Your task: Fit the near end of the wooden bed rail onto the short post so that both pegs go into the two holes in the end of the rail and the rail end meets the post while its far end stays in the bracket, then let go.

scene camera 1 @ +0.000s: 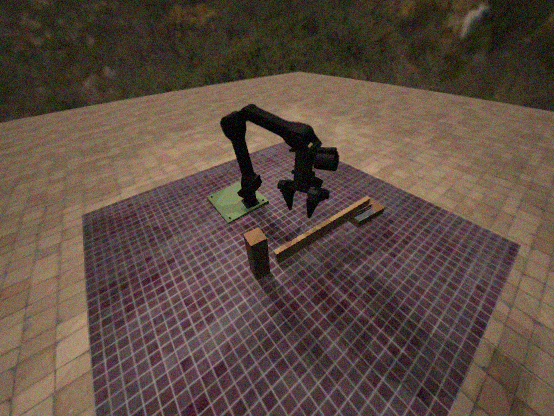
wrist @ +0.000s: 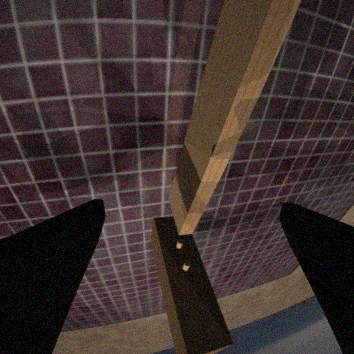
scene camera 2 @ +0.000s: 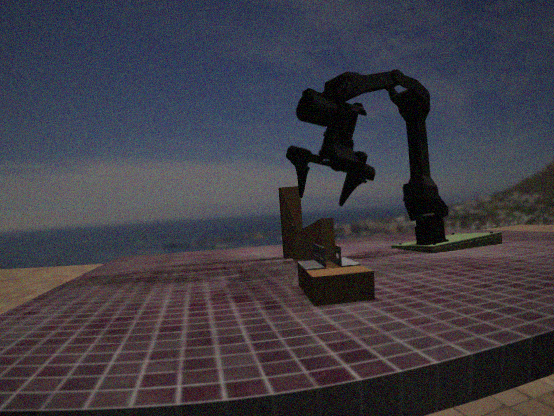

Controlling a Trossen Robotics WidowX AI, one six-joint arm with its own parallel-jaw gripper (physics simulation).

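Pixels of known places: gripper, between the fingertips: [scene camera 1: 299, 213] [wrist: 194, 209] [scene camera 2: 320, 201]; arm's base, origin of its link: [scene camera 1: 250, 202] [scene camera 2: 432, 242].
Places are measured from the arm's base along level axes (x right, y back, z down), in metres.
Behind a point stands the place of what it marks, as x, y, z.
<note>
The wooden rail [scene camera 1: 320, 231] @[-0.123, -0.340, -0.043] [scene camera 2: 320, 235] @[-0.364, -0.339, -0.063] [wrist: 225, 90] @[-0.107, -0.322, -0.047] lies lengthwise, with its far end between the metal plates of the bracket [scene camera 1: 380, 206] @[-0.448, -0.353, -0.020] [scene camera 2: 340, 290] @[-0.461, -0.335, 0.000]. A dark band crosses its side close to the near end. The short post [scene camera 1: 258, 257] @[0.132, -0.356, -0.100] [scene camera 2: 291, 220] @[0.099, -0.334, -0.080] [wrist: 200, 305] @[0.099, -0.335, -0.118] stands upright beyond the near end, with a small gap between them in scene camera 1. Two pale pegs [wrist: 179, 245] @[0.092, -0.330, -0.041] [wrist: 186, 268] @[0.094, -0.331, -0.073] stick out of the post's dark face, bare. The holes in the rail end are hidden. My gripper [scene camera 1: 300, 212] @[-0.065, -0.284, -0.118] [scene camera 2: 321, 200] @[-0.065, -0.284, -0.118] [wrist: 194, 209] @[-0.065, -0.284, -0.118] is open and empty, above the rail.
The arm's base stands on a green plate [scene camera 1: 225, 204] @[0.104, 0.048, 0.001] [scene camera 2: 470, 242] @[-0.064, 0.074, 0.003], on the opposite side of the rail from scene camera 1's foreground. A purple tiled surface [scene camera 1: 200, 320] @[0.341, -0.381, 0.016] [scene camera 2: 200, 340] @[-0.572, -0.493, 0.016] lies under everything, with paler paving [scene camera 1: 40, 300] beyond its edges.
</note>
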